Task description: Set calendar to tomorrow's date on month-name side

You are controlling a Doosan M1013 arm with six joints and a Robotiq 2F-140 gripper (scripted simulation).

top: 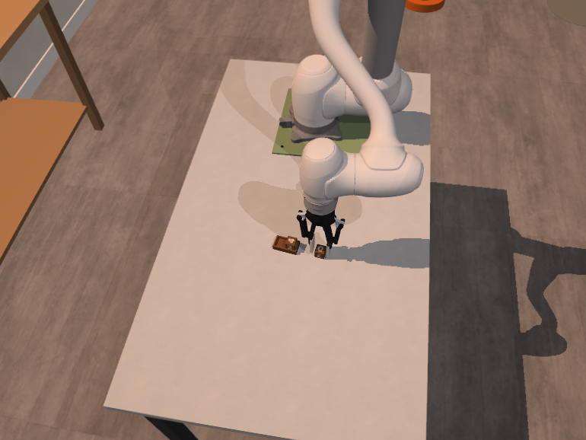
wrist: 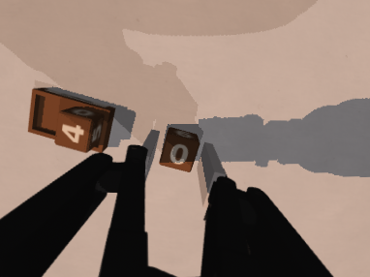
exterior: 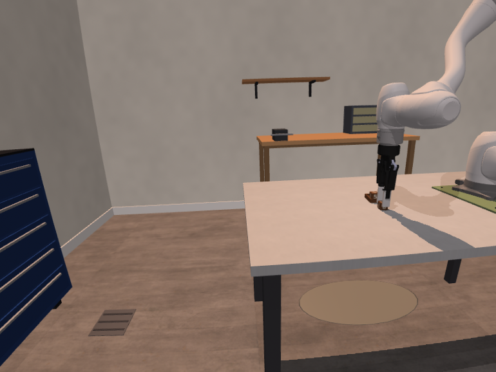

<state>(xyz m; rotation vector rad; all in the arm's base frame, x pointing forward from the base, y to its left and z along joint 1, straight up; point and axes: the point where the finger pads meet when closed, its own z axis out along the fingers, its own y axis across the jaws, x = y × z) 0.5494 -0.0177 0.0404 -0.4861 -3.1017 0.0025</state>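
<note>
My gripper is now 4 cm above the brown digit cube. Also, from my hand: tray: 10 cm to the right, 4 cm below, 3 cm behind.
</note>
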